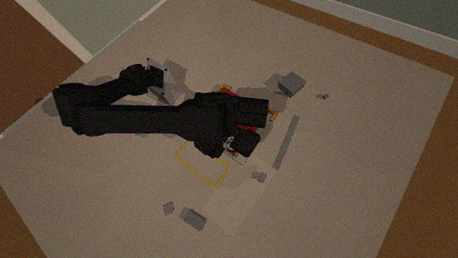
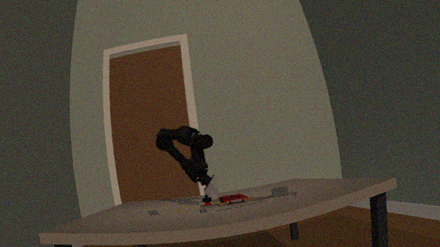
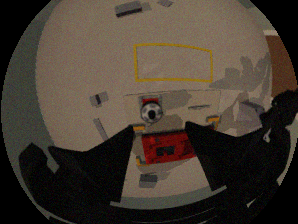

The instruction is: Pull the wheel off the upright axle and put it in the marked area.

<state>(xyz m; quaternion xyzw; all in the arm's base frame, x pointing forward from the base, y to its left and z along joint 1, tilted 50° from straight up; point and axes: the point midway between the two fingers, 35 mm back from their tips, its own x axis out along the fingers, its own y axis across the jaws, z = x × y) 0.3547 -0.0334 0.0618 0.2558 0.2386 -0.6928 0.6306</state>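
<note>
Right now my gripper tip is 70 mm above the wheel, 10 mm to the right of it and 10 mm short of it. From my gripper tip the other things lie so: long grey bar (150 mm ahead, 130 mm to the left, 110 mm below); grey block (330 mm to the left, 90 mm below, 60 mm ahead).
</note>
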